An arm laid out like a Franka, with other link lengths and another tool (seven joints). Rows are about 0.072 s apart.
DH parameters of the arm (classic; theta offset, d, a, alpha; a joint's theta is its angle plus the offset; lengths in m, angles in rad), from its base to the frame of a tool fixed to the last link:
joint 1: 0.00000 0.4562 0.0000 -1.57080
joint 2: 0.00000 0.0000 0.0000 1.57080
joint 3: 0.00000 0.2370 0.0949 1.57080
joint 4: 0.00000 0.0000 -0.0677 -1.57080
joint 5: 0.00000 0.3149 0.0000 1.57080
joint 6: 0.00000 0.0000 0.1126 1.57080
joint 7: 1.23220 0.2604 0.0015 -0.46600
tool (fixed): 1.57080 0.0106 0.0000 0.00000
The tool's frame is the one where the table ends.
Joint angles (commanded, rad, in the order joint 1, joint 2, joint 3, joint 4, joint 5, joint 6, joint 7), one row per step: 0.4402 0.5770 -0.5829 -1.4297 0.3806 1.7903 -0.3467; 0.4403 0.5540 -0.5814 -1.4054 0.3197 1.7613 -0.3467; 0.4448 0.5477 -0.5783 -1.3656 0.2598 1.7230 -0.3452; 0.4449 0.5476 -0.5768 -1.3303 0.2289 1.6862 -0.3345; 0.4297 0.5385 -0.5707 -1.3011 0.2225 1.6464 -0.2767; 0.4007 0.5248 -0.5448 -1.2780 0.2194 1.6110 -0.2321; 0.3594 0.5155 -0.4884 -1.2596 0.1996 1.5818 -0.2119; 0.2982 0.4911 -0.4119 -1.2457 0.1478 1.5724 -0.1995; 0.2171 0.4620 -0.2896 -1.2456 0.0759 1.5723 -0.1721; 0.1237 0.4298 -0.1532 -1.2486 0.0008 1.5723 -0.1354; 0.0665 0.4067 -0.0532 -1.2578 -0.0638 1.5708 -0.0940
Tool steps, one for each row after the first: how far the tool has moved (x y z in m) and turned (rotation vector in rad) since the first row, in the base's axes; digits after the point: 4 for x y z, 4 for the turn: 0.0004 -0.0081 0.0188 -0.0428 -0.0054 0.0286; 0.0006 -0.0126 0.0344 -0.0925 -0.0018 0.0617; -0.0003 -0.0149 0.0453 -0.1201 0.0053 0.0683; -0.0029 -0.0176 0.0575 -0.1234 0.0116 0.0082; -0.0060 -0.0173 0.0676 -0.1116 0.0187 -0.0375; -0.0100 -0.0128 0.0713 -0.1026 0.0339 -0.0426; -0.0092 -0.0182 0.0824 -0.1124 0.0230 -0.0401; -0.0089 -0.0161 0.0905 -0.1253 0.0129 -0.0314; -0.0084 -0.0142 0.1023 -0.1402 -0.0051 -0.0313; -0.0094 -0.0089 0.1106 -0.1657 -0.0167 -0.0331
